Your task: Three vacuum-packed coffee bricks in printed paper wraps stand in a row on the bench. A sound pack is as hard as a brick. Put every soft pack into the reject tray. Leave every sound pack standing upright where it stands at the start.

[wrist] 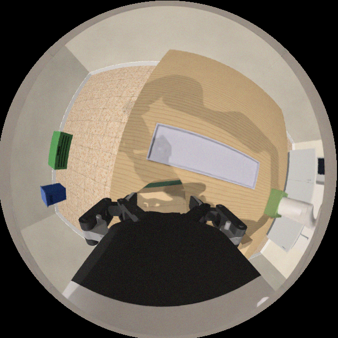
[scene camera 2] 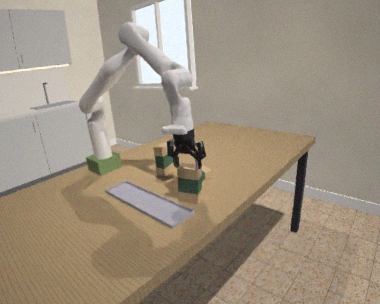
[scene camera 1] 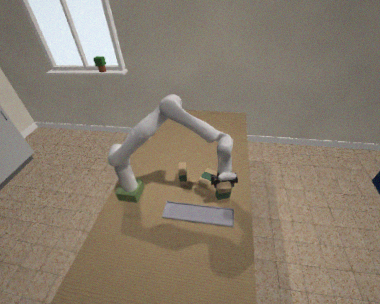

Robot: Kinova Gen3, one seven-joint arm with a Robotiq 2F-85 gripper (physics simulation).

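Seen in the pictures: gripper, fingertip midpoint: (scene camera 2: 187,168) (scene camera 1: 224,187); arm's base, link origin: (scene camera 2: 103,155) (scene camera 1: 130,186).
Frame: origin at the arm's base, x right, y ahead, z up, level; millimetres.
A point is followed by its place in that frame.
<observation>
The near coffee pack (scene camera 1: 223,193) @(x -35, y 587, z 20 mm) (scene camera 2: 190,186) @(x -40, y 603, z -4 mm) (wrist: 163,199), tan with a green band, stands upright at the right end of the row. My gripper (scene camera 1: 224,183) @(x -49, y 586, z 62 mm) (scene camera 2: 188,165) @(x -49, y 586, z 62 mm) (wrist: 163,200) is open and points down at the top of this pack, with one finger towards each end and nothing gripped. A second pack (scene camera 1: 182,172) @(x -125, y 317, z 56 mm) (scene camera 2: 162,161) @(x -133, y 333, z 1 mm) stands upright at the left end of the row. The middle pack (scene camera 1: 206,177) @(x -191, y 462, z -38 mm) is tipped over; in scene camera 2 it is mostly hidden behind the near pack. The reject tray (scene camera 1: 200,214) @(x 73, y 467, z -72 mm) (scene camera 2: 150,204) @(x 70, y 488, z -72 mm) (wrist: 205,155) holds no pack.
The tray lies in front of the row, close to the packs. The arm's green base (scene camera 1: 130,191) @(x 43, y 21, z 7 mm) (scene camera 2: 104,163) @(x 28, y 57, z -20 mm) (wrist: 275,203) stands on the left of the bench (scene camera 1: 165,265) @(x 386, y 346, z -75 mm) (scene camera 2: 250,137) @(x -879, y 353, z -75 mm). The bench's right edge runs near the near pack. A blue box (wrist: 53,194) and a green crate (wrist: 60,150) are beyond the bench.
</observation>
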